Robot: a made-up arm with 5 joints.
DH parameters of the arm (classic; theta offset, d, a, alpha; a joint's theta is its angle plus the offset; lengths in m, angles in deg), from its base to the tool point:
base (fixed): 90 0.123 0 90
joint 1: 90 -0.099 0.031 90
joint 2: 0 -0.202 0.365 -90
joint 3: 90 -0.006 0.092 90
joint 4: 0 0.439 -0.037 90
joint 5: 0 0.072 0.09 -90
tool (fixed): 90 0.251 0 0
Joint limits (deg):
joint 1: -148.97..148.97
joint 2: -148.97..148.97
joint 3: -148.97..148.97
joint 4: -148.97..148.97
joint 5: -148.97..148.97
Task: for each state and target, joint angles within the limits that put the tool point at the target. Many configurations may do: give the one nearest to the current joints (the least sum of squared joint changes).
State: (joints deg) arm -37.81 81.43 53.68 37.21 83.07
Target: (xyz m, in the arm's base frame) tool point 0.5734 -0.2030 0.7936
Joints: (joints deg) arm -39.43 80.74 57.08 38.60 93.57
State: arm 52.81 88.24 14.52 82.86 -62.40
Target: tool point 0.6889 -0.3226 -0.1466
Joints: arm 43.86 73.84 6.96 88.90 -75.50
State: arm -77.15 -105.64 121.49 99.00 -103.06
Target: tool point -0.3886 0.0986 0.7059
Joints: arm -81.42 -105.80 97.35 110.71 -84.58
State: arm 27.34 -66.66 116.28 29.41 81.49
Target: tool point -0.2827 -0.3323 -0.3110
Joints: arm 33.15 -56.19 143.92 47.75 106.95
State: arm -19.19 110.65 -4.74 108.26 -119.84
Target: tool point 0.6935 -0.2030 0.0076
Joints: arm -12.00 86.62 -17.08 106.67 -77.63
